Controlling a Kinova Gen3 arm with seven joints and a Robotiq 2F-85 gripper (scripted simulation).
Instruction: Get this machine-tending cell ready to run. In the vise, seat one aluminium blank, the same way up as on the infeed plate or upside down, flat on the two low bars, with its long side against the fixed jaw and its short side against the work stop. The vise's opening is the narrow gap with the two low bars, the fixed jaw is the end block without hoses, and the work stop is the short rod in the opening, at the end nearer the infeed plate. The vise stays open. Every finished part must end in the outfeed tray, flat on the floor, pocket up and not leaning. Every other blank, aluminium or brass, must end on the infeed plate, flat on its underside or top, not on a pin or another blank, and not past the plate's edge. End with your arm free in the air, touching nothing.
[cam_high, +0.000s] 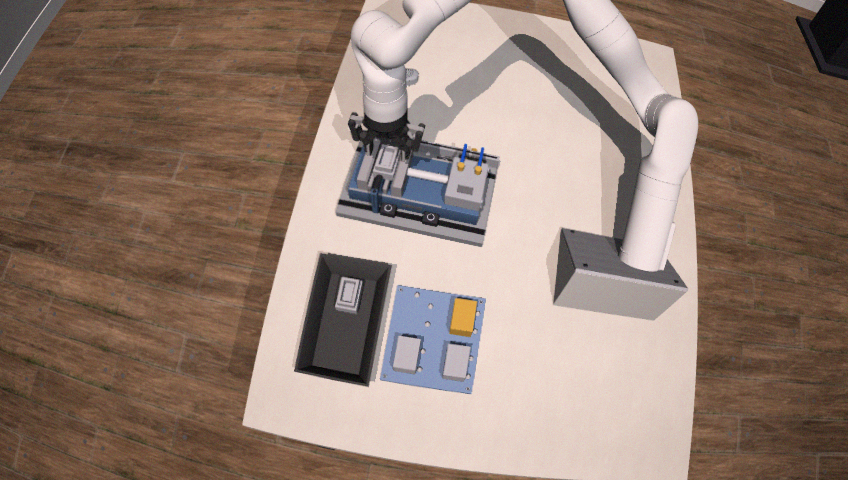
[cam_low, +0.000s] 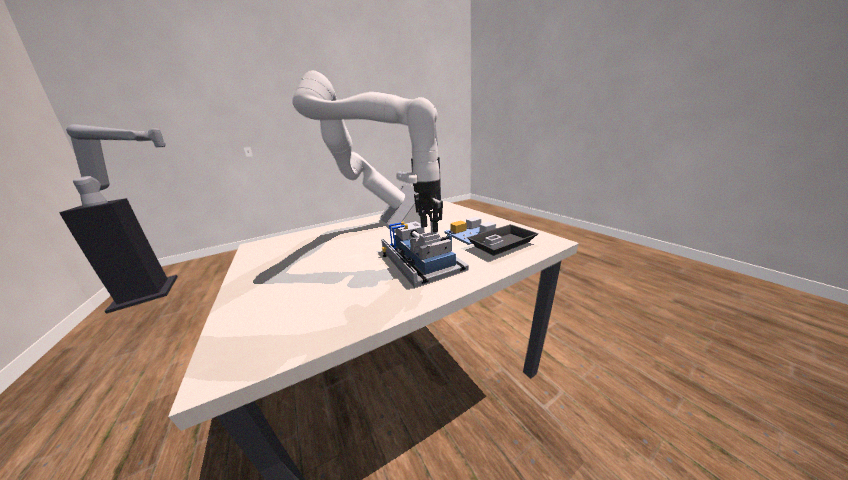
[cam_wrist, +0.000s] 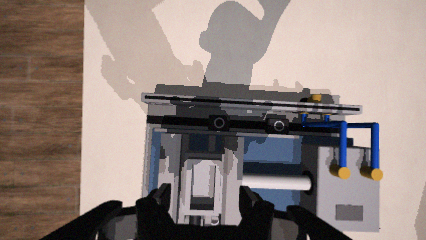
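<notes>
My gripper is now 8 cm past the white rod, 6 cm above it and 1 cm to the right of it. The rest, counted from my hand: hose block: 15 cm behind, 6 cm below, 2 cm to the left; then blue vise: 10 cm below, 6 cm behind, 1 cm to the left; then brass blank: 28 cm to the left, 16 cm behind, 12 cm below.
</notes>
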